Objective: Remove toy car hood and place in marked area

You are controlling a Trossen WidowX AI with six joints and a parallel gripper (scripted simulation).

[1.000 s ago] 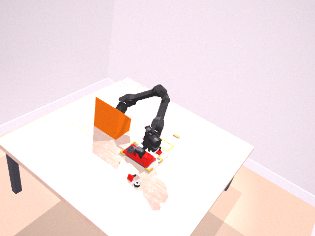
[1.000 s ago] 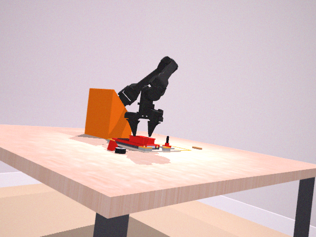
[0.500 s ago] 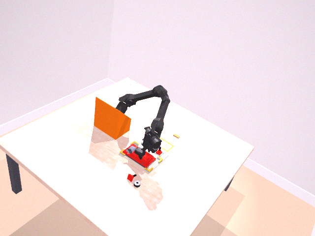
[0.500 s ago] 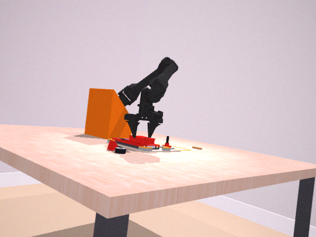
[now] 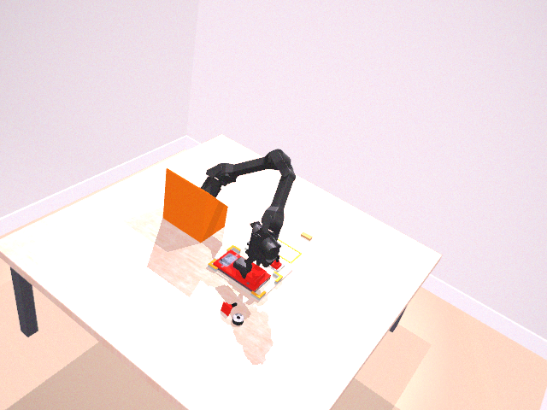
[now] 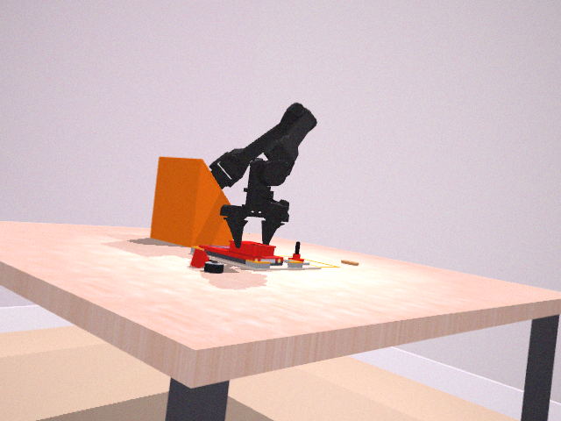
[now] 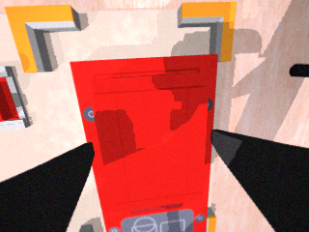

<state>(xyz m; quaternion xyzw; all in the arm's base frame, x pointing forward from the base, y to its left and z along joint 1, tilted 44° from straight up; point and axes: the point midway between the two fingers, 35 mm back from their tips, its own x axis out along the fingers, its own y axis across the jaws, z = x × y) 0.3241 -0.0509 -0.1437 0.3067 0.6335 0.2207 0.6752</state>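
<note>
Now: the red hood right at my gripper tip. Round my gripper tip: small wooden block (380 mm to the left, 60 mm ahead, 30 mm below); wheel (200 mm to the right, 80 mm ahead, 30 mm below).
</note>
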